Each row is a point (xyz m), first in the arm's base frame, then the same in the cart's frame.
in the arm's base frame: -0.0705 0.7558 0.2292
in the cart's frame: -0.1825 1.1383 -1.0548
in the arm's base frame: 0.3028 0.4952 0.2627
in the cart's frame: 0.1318 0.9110 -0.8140
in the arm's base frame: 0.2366 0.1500 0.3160
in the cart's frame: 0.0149 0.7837 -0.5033
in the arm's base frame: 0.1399 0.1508 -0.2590
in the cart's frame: -0.2092 0.3628 -0.8389
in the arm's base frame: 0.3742 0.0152 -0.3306
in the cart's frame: -0.0279 0.1630 -0.7642
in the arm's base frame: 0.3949 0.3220 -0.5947
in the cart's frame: -0.0102 0.1178 -1.1666
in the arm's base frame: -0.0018 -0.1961 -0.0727
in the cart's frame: -0.3679 0.3612 -0.4517
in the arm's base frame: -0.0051 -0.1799 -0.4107
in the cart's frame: -0.4455 0.1065 -0.6606
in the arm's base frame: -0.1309 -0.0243 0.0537
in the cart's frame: -0.4293 0.5924 -0.5217
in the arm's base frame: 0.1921 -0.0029 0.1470
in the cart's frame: -0.0955 0.5811 -0.4775
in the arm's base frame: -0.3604 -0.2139 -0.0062
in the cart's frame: -0.6983 0.5102 -0.4073
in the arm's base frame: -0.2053 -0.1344 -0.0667
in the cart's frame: -0.5490 0.4602 -0.5034
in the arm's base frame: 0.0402 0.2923 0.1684
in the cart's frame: -0.1792 0.8044 -0.7094
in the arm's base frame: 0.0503 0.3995 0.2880
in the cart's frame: -0.1217 0.9536 -0.7274
